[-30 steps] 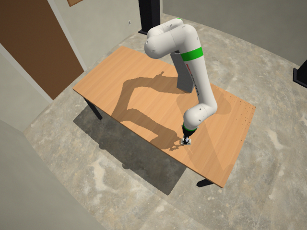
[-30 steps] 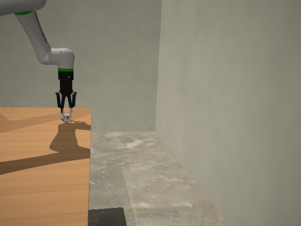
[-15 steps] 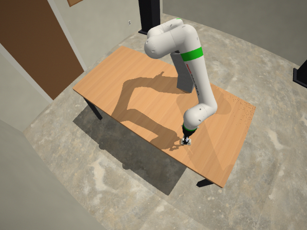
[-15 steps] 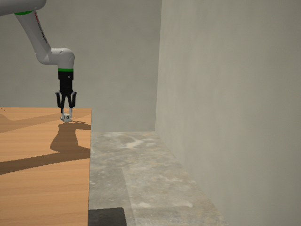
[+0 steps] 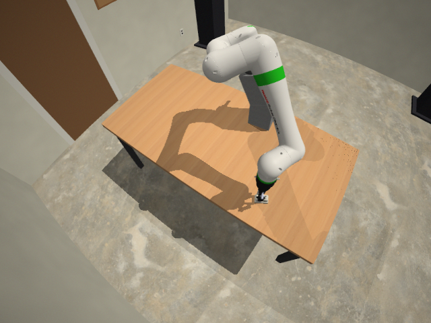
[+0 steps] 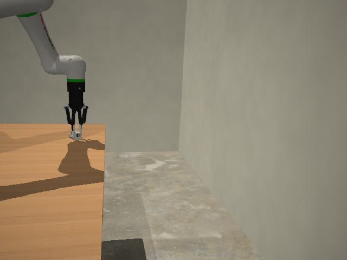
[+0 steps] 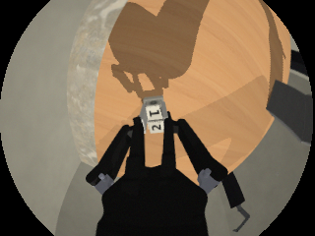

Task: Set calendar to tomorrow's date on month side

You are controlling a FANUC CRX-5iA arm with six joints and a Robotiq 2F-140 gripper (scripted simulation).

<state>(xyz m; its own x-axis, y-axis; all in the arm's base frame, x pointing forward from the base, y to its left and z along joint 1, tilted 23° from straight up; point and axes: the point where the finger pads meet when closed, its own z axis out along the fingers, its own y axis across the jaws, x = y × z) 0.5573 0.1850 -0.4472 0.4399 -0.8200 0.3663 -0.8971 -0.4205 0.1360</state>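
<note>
My hand is 3 cm above the white date cube. Round my hand: calendar tray: 1 cm behind, 2 cm to the left, 4 cm below.
</note>
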